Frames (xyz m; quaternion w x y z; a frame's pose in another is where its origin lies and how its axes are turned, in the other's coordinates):
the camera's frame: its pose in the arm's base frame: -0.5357 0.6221 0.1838 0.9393 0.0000 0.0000 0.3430
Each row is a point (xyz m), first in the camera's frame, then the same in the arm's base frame.
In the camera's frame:
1: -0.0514 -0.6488 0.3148
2: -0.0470 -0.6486 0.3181
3: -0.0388 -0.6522 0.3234
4: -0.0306 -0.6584 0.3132
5: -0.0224 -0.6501 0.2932
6: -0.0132 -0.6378 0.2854
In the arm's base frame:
1: -0.1569 0.0928 0.4986
2: -0.1537 0.0958 0.5019
3: -0.1451 0.0984 0.5072
4: -0.1348 0.0989 0.4970
5: -0.1339 0.1105 0.4770
6: -0.1348 0.1259 0.4692

